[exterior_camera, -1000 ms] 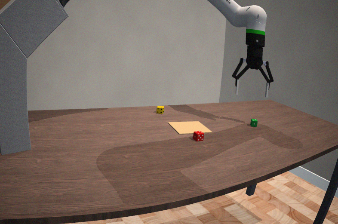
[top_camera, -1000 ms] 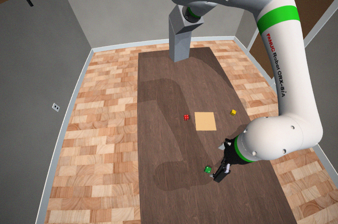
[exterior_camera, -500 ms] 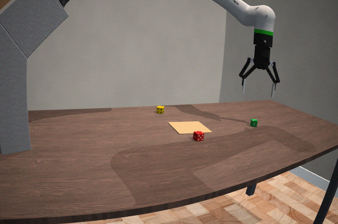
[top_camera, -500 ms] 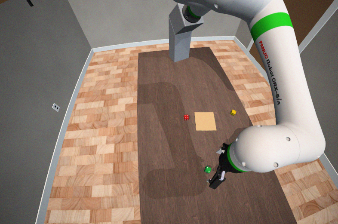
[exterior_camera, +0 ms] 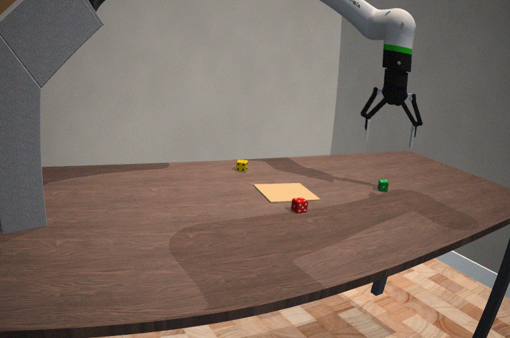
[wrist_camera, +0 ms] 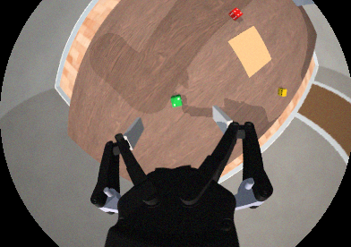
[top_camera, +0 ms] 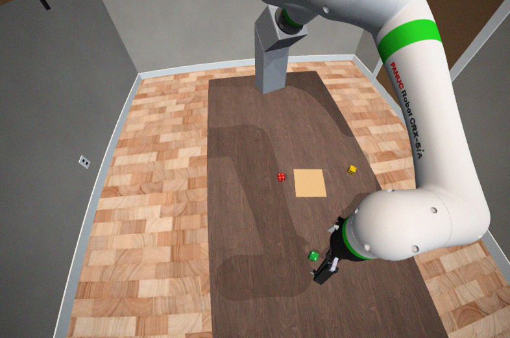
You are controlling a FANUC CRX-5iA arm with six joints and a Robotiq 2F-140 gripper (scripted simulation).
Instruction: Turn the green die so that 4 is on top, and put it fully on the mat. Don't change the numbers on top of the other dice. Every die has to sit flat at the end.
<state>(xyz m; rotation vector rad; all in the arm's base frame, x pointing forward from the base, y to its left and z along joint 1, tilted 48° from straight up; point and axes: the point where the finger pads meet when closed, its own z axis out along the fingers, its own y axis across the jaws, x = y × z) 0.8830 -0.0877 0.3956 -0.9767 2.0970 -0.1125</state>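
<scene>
Right now my hand is 14 cm above the green die. From my hand the other things lie so: tan mat: 31 cm behind, 3 cm to the left, 15 cm below; yellow die: 37 cm behind, 25 cm to the left, 14 cm below; red die: 34 cm behind, 10 cm to the right, 14 cm below.
</scene>
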